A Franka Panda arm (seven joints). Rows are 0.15 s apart.
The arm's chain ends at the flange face. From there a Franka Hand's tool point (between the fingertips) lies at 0.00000 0.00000 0.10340 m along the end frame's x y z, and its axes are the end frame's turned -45 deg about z.
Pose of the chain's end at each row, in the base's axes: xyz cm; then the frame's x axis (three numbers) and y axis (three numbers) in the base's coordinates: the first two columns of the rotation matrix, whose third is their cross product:
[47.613 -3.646 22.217 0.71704 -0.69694 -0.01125 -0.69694 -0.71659 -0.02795]
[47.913 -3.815 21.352 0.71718 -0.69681 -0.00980 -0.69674 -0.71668 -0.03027]
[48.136 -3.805 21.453 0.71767 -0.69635 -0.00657 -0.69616 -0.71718 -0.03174]
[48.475 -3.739 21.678 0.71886 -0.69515 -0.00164 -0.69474 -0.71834 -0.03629]
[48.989 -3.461 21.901 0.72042 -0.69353 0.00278 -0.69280 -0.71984 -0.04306]
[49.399 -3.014 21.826 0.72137 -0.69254 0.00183 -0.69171 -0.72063 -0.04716]
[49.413 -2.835 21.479 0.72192 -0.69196 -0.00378 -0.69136 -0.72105 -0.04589]
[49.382 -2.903 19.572 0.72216 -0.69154 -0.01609 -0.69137 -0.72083 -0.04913]
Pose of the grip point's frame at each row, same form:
[47.731 -3.358 11.882 0.99983 0.01389 0.01181 0.01421 -0.99952 -0.02772]
[48.058 -3.520 11.017 0.99979 0.01405 0.01447 0.01445 -0.99949 -0.02833]
[48.316 -3.522 11.118 0.99973 0.01473 0.01780 0.01521 -0.99952 -0.02709]
[48.724 -3.457 11.345 0.99957 0.01640 0.02450 0.01706 -0.99949 -0.02682]
[49.318 -3.160 11.571 0.99930 0.01860 0.03241 0.01953 -0.99940 -0.02848]
[49.750 -2.675 11.498 0.99920 0.01986 0.03464 0.02097 -0.99926 -0.03205]
[49.713 -2.465 11.150 0.99934 0.02057 0.02978 0.02161 -0.99915 -0.03512]
[49.613 -2.421 9.246 0.99952 0.02071 0.02336 0.02177 -0.99870 -0.04612]

